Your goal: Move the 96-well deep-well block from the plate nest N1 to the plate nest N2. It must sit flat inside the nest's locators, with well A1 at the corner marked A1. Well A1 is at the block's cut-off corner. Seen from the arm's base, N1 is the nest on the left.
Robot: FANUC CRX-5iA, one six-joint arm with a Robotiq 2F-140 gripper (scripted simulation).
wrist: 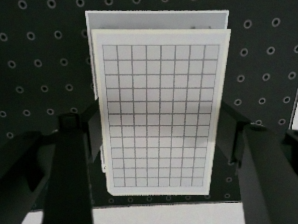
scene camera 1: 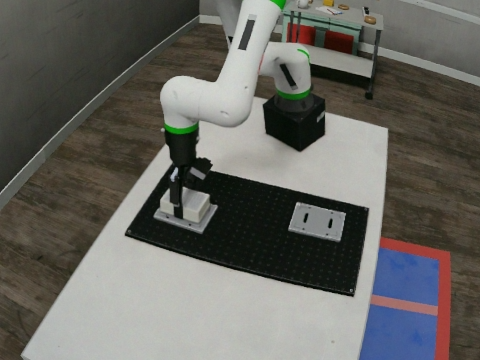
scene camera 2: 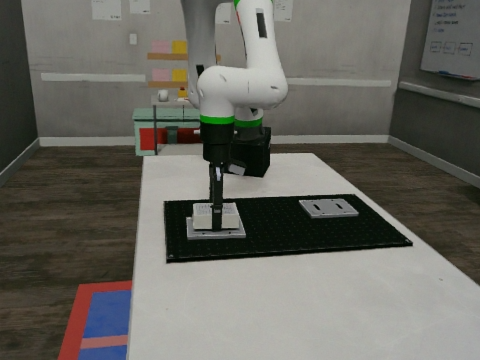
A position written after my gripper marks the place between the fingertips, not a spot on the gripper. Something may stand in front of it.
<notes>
In view: my gripper [scene camera 2: 215,221] and a white 96-well deep-well block [scene camera 1: 195,204].
The white 96-well deep-well block is seen too in the wrist view [wrist: 159,91] and in scene camera 2 [scene camera 2: 202,213]. My gripper shows as well in the wrist view [wrist: 156,107] and in scene camera 1 [scene camera 1: 185,207].
</notes>
